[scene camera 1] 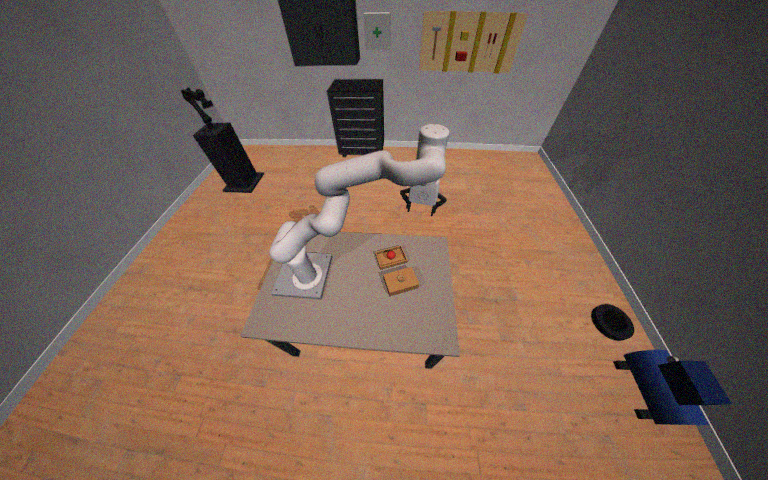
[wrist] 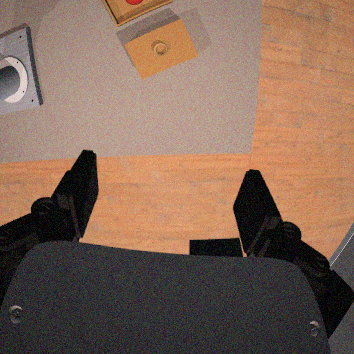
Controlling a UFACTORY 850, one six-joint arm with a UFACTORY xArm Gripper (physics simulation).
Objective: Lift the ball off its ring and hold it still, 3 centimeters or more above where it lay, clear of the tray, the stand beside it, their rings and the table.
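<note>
A red ball (scene camera 1: 390, 255) (wrist: 134, 1) sits in the orange-brown tray (scene camera 1: 382, 266) (wrist: 118, 20); in the wrist view it is cut by the top edge. Its ring is hidden or too small to tell. The stand (scene camera 1: 400, 287) (wrist: 145, 61), a flat orange-brown block, is beside the tray, with an empty ring (scene camera 1: 400, 278) (wrist: 160, 53) on top. My gripper (scene camera 1: 421, 211) (wrist: 169, 180) is open and empty. It hangs high, well above and apart from the ball, tray and stand, and shows beyond the table's far edge in the scene view.
The grey table (scene camera 1: 362, 322) (wrist: 200, 115) bears the tray, the stand and the arm's base plate (scene camera 1: 283, 287) (wrist: 35, 80) at the left. The tray and stand lie close together with a narrow gap. A black drawer cabinet (scene camera 1: 356, 116) stands at the back wall.
</note>
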